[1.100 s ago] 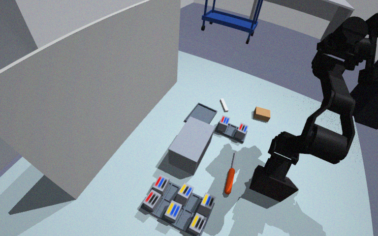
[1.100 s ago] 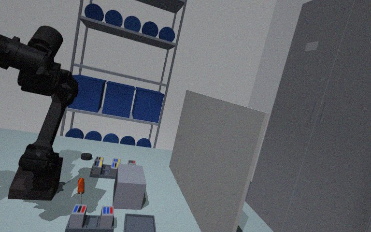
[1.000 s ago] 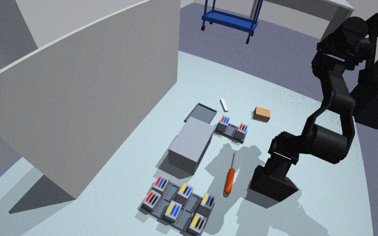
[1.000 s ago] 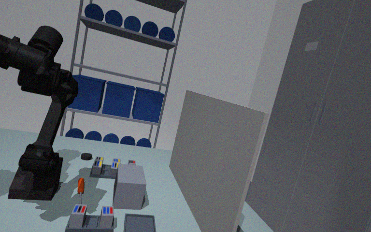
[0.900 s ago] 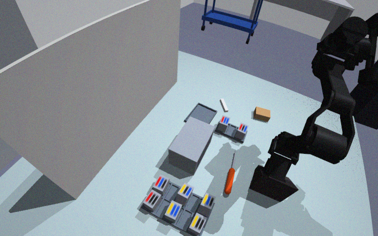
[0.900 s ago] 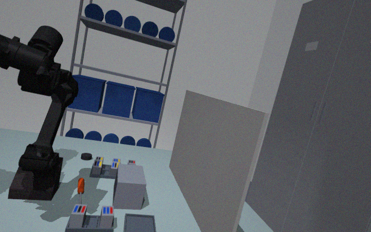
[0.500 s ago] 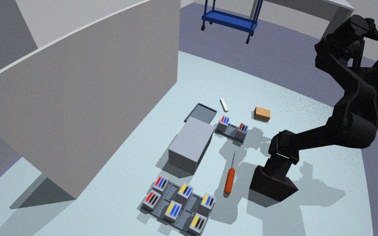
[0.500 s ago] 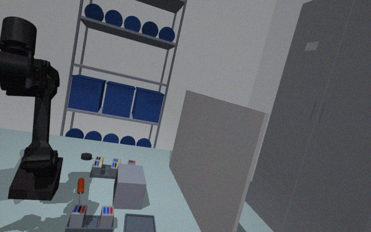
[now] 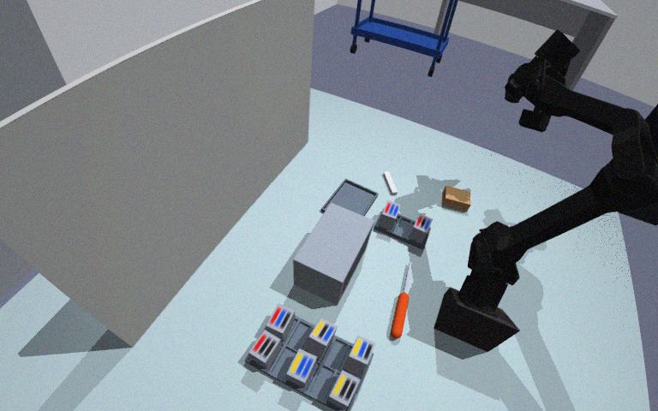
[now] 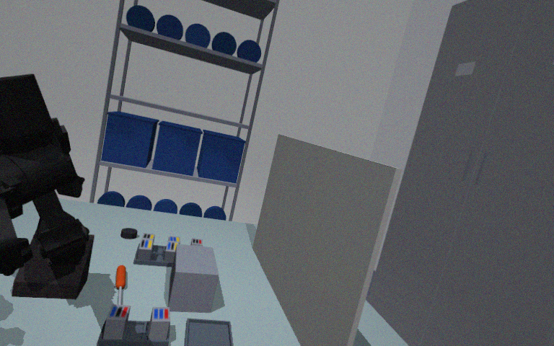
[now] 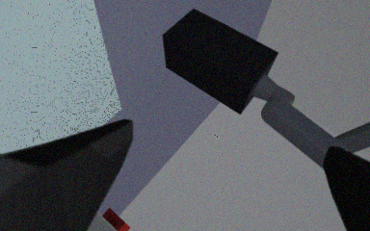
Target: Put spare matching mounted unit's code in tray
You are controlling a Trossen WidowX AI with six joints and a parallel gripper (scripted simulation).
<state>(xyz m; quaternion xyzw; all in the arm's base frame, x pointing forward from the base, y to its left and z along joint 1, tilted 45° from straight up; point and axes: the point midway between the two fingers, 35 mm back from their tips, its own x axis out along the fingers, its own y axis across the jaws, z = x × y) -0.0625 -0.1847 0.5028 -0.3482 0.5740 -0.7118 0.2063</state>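
The grey spare lies 710 mm to the left of my gripper tip, 300 mm ahead of it and 250 mm below it. Round my gripper tip: white bar: 340 mm ahead, 290 mm below, 170 mm to the left; then small rack: 310 mm to the left, 290 mm below, 270 mm ahead; then brown box: 280 mm below, 160 mm to the left, 150 mm ahead.
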